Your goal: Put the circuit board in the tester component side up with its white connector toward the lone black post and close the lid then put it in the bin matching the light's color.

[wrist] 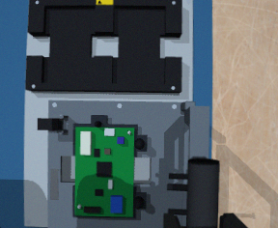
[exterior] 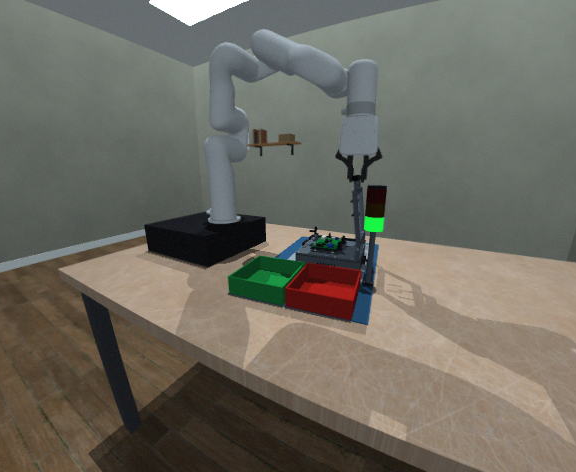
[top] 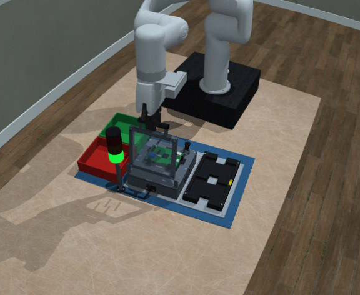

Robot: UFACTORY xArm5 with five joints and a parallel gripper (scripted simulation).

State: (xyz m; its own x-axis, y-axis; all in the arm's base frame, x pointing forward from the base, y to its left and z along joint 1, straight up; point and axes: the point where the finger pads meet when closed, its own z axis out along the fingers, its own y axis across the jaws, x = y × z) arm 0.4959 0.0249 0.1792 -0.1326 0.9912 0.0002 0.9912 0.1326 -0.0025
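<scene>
The green circuit board lies 21 cm below my hand, 8 cm behind it and 1 cm to the right of it. The rest, counted from my hand: lid: 10 cm below, 1 cm ahead; then red bin: 27 cm below, 20 cm to the right; then black latch: 19 cm below, 14 cm behind, 4 cm to the left.
</scene>
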